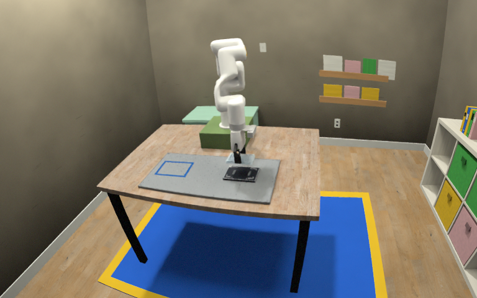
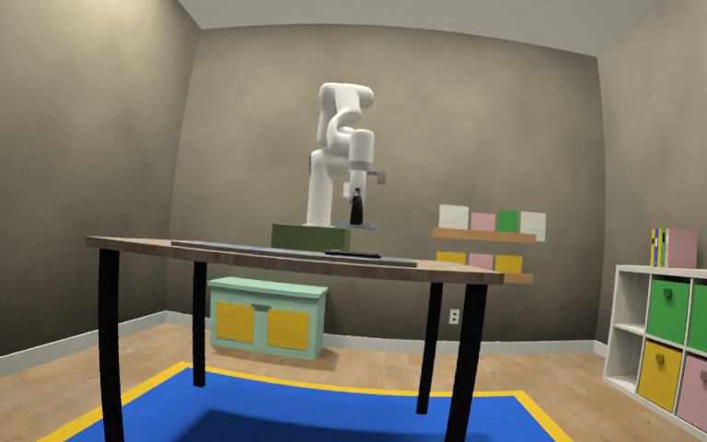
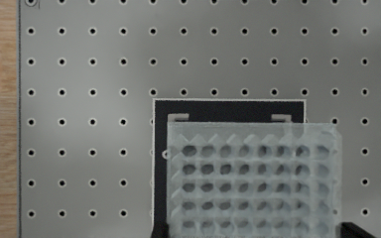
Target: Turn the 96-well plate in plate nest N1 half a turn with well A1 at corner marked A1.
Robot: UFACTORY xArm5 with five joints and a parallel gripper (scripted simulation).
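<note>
Right now the black plate nest N1 is 100 mm below my hand. From my hand the other things lie so: 96-well plate 10 mm below.
</note>
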